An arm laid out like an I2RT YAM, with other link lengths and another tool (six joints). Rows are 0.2 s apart.
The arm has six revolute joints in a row. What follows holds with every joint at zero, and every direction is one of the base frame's. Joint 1 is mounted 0.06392 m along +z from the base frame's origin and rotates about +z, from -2.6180 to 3.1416 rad. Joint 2 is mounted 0.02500 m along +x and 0.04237 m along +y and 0.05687 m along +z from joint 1 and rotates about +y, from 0.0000 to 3.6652 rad. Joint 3 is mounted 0.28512 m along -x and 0.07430 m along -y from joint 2 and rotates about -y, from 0.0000 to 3.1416 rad. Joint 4 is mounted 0.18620 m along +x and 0.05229 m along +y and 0.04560 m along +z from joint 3 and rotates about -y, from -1.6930 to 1.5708 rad. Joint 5 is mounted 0.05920 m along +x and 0.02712 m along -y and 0.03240 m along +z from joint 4 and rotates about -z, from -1.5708 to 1.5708 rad. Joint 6 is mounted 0.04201 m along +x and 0.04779 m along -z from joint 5 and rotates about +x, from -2.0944 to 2.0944 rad. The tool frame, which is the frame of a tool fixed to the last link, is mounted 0.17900 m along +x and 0.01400 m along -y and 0.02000 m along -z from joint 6; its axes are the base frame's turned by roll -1.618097, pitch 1.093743 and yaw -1.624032 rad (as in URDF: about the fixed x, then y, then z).
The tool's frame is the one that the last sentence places.
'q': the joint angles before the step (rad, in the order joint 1, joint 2, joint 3, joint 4, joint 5, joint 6). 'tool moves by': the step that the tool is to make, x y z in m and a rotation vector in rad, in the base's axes. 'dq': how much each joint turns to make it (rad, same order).
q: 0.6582, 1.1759, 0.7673, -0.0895, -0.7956, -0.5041
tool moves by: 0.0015, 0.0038, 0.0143, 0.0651, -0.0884, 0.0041
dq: 0.0118, -0.0339, -0.0496, 0.1258, 0.0083, 0.0005
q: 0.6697, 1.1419, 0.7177, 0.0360, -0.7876, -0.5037
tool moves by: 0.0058, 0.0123, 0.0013, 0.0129, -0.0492, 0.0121
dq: 0.0366, 0.0426, -0.0088, 0.0869, 0.0305, -0.0153
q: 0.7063, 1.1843, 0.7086, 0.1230, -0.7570, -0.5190
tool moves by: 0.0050, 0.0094, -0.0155, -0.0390, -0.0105, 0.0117
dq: 0.0284, 0.0656, -0.0001, 0.0225, 0.0288, -0.0375
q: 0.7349, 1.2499, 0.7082, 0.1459, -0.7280, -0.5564
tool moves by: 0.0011, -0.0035, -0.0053, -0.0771, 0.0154, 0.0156
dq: -0.0102, 0.0246, 0.0993, -0.1856, -0.0026, -0.0720
